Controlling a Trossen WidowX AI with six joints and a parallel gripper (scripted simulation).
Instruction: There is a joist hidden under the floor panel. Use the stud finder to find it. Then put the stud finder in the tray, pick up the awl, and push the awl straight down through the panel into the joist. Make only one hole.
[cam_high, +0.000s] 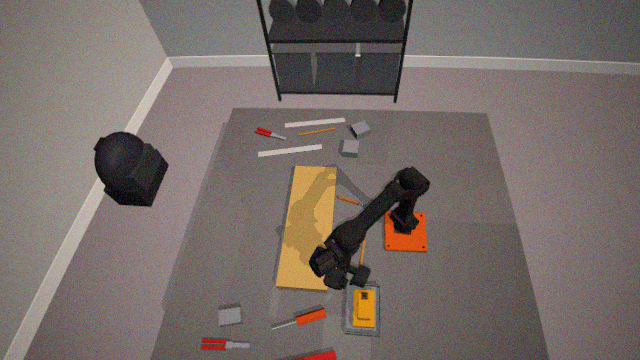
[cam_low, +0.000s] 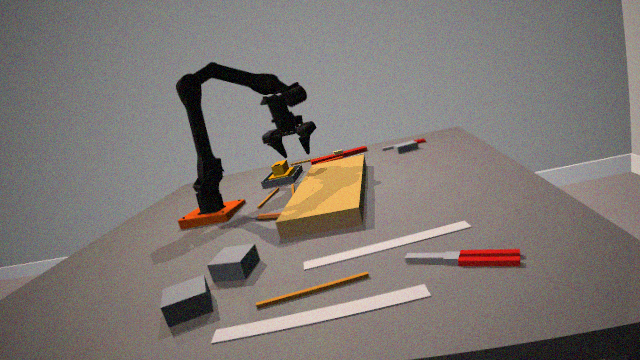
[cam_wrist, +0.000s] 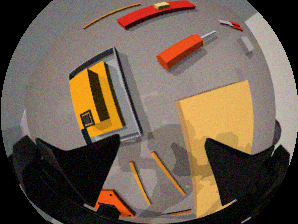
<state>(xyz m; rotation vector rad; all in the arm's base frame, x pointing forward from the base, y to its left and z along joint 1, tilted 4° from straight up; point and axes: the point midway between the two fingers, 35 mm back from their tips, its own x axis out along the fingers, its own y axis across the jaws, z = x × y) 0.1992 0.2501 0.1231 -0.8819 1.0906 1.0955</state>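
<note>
My gripper tip is now 340 mm to the left of the awl, 80 mm above it and 10 mm past it. The rest, counted from my gripper tip: indicator window (100 mm behind, 40 mm to the left, 20 mm below); then grey tray (100 mm behind, 70 mm to the left, 70 mm below); then stud finder (100 mm behind, 50 mm to the left, 40 mm below).
</note>
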